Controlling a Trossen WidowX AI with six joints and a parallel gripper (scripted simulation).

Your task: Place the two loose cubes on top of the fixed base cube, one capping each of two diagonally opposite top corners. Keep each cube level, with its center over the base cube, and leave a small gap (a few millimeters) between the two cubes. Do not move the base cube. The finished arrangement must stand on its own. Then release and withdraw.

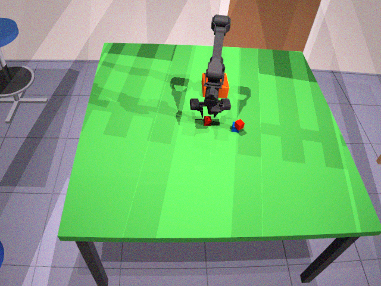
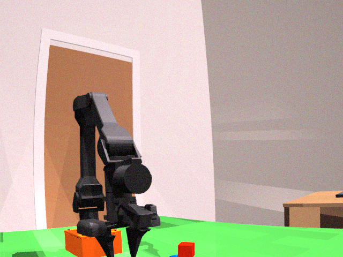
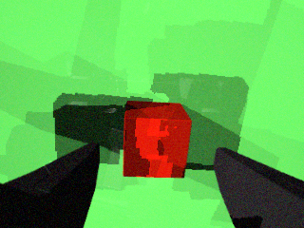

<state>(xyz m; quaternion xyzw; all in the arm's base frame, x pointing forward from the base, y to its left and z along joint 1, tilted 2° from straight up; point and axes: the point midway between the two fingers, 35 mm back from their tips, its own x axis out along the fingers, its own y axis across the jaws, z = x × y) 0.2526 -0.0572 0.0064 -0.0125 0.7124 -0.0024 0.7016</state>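
My gripper tip is now 40 mm short of the blue cube, 130 mm to the right of it and 30 mm above it.
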